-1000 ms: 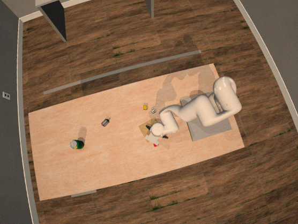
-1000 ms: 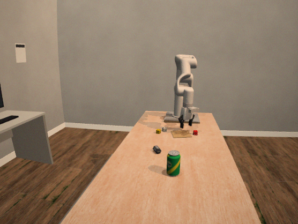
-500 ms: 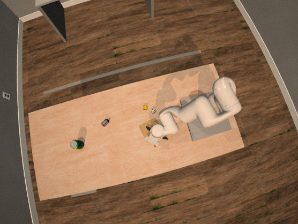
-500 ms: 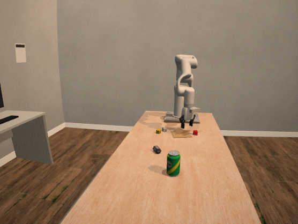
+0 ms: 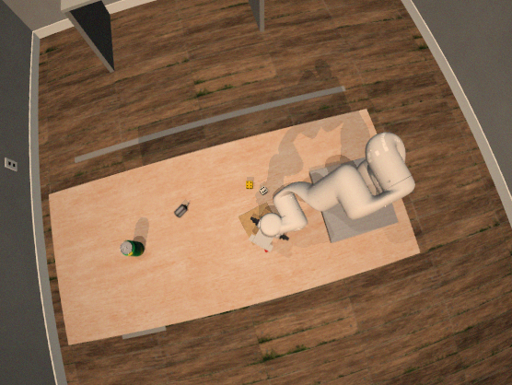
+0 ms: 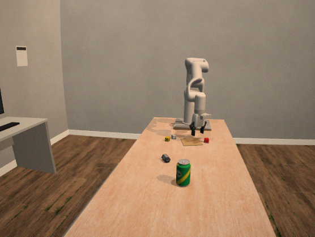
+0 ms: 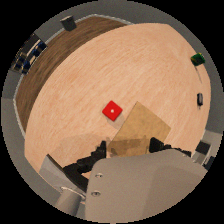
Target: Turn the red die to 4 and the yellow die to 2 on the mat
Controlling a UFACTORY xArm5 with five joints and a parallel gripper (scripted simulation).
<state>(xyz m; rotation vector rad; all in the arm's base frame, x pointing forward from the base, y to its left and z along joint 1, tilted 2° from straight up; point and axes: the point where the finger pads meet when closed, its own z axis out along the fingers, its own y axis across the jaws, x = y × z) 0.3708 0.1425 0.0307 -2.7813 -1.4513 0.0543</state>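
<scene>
My hand is 70 mm to the right of the red die, 40 mm above it and 10 mm short of it. The rest, counted from my hand: brown mat: 60 mm below, 40 mm to the right, 40 mm ahead; yellow die: 210 mm to the right, 70 mm ahead, 40 mm below; white die: 180 mm to the right, 40 mm below, 10 mm ahead.
</scene>
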